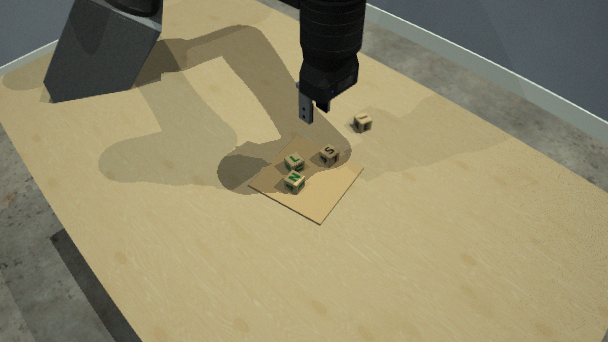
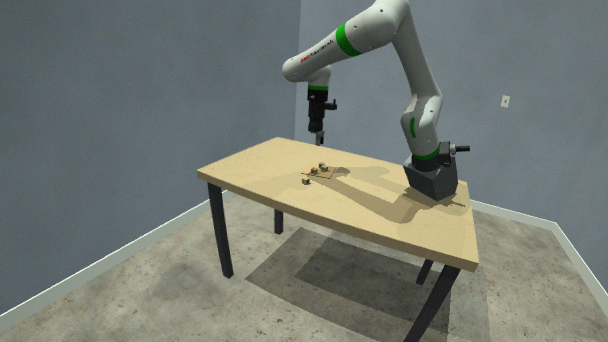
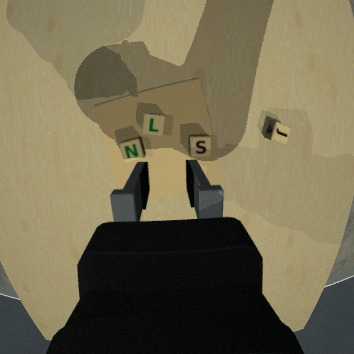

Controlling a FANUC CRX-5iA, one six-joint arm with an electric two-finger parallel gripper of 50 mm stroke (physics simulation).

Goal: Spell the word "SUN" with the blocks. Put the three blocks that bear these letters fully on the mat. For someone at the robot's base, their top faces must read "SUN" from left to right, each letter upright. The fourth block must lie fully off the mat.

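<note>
The N block (image 1: 294,182) (image 2: 321,165) (image 3: 132,149), L-topped block (image 1: 294,163) (image 2: 324,169) (image 3: 153,124) and S block (image 1: 329,155) (image 2: 314,171) (image 3: 200,146) are on the mat (image 1: 320,205) (image 3: 185,100). From the base, S is left and N right, both roughly upright. The green L is upside down; its block sits nearer the base, between them sideways but closer to N. The fourth block (image 1: 362,122) (image 2: 306,181) (image 3: 281,132), with a black J-like letter on top, lies off the mat. My gripper (image 1: 315,114) (image 2: 319,142) (image 3: 166,174) is open and empty, above the blocks.
The wooden table (image 1: 400,240) (image 2: 250,165) (image 3: 50,200) carries the mat and the robot's grey base (image 1: 105,55) (image 2: 432,177). The arm's shadow crosses part of the mat. Walls stand beyond the table.
</note>
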